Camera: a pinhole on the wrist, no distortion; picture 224 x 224 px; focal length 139.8 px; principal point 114.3 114.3 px. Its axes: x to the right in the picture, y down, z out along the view. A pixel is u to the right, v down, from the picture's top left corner.
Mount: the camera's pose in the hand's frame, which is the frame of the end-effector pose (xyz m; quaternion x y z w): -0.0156 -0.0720 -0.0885 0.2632 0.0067 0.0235 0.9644
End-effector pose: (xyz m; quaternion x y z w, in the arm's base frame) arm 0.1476 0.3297 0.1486 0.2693 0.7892 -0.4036 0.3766
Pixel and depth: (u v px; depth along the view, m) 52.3 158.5 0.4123
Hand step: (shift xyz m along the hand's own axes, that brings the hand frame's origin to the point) -0.1933 -0.1780 0.3330
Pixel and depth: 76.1 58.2 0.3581
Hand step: -0.0983 -0.3821 0.1470
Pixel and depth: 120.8 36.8 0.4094
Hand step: 0.0233 -0.4740 0.1488
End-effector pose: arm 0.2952 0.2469 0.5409 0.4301 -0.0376 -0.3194 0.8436
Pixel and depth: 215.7 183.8 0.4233
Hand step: 0.2930 -0.0907 0.3828
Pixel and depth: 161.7 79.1 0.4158
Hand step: 0.1401 -0.3662 0.2164
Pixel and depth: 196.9 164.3 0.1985
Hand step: 0.1036 -0.1059 0.1185
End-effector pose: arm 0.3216 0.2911 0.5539 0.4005 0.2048 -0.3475 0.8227
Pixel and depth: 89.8 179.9 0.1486
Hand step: -0.0408 -0.0887 0.0749
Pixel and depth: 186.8 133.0 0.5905
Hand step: 0.3019 -0.2887 0.4601
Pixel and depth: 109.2 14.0 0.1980
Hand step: -0.0119 -0.2950 0.0099
